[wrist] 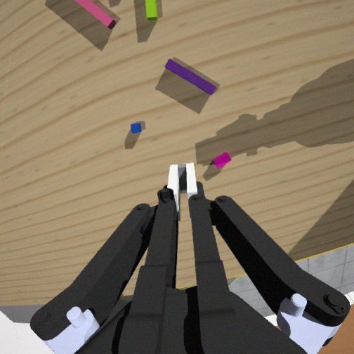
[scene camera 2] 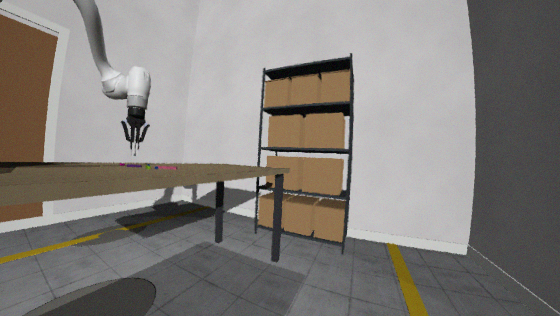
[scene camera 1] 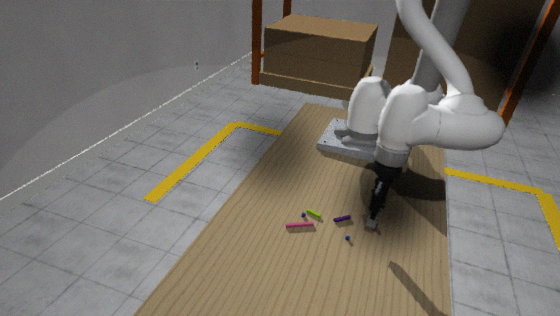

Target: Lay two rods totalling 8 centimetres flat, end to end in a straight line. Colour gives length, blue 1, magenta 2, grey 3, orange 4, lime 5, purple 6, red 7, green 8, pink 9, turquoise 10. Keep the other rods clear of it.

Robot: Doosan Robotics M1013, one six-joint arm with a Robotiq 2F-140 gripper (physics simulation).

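Places are measured from the arm's base along level axes (x ahead, y left, z up), in metres.
Pixels of known places: gripper, fingertip midpoint: (scene camera 2: 134, 156) (scene camera 1: 371, 224); arm's base, origin of the base link: (scene camera 1: 362, 138).
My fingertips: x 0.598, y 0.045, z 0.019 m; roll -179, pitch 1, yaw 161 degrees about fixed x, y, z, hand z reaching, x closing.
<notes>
Ahead of a thing's pixels: the offset from my fingertips to its middle. Level surfaces: height alone.
My gripper (scene camera 1: 371, 223) (scene camera 2: 134, 148) (wrist: 182, 175) is shut on a dark piece, the grey rod (wrist: 182, 177), and holds it above the table; the fingertips mostly hide it. A lime rod {dy -0.186, dx -0.049, dz -0.043 m} (scene camera 1: 313, 213) (scene camera 2: 148, 167) (wrist: 151, 9) and a longer pink rod {dy -0.220, dx +0.019, dz -0.043 m} (scene camera 1: 300, 225) (scene camera 2: 166, 168) (wrist: 97, 13) lie apart on the table. A purple rod {dy -0.089, dx -0.050, dz -0.043 m} (scene camera 1: 342, 218) (scene camera 2: 134, 165) (wrist: 190, 76) lies between them and the gripper. A short magenta rod {dy +0.017, dx -0.046, dz -0.043 m} (scene camera 1: 376, 228) (scene camera 2: 122, 164) (wrist: 222, 160) lies near below the fingertips, to their right in the wrist view.
One small blue rod {dy -0.216, dx -0.031, dz -0.043 m} (scene camera 1: 303, 215) is close beside the lime rod. Another blue rod {dy -0.065, dx +0.033, dz -0.043 m} (scene camera 1: 348, 238) (wrist: 136, 128) lies on the purple rod's near side in scene camera 1. The wooden table {dz -0.048 m} (scene camera 1: 280, 270) (scene camera 2: 225, 171) has the arm's base plate (scene camera 1: 330, 142) at its back.
</notes>
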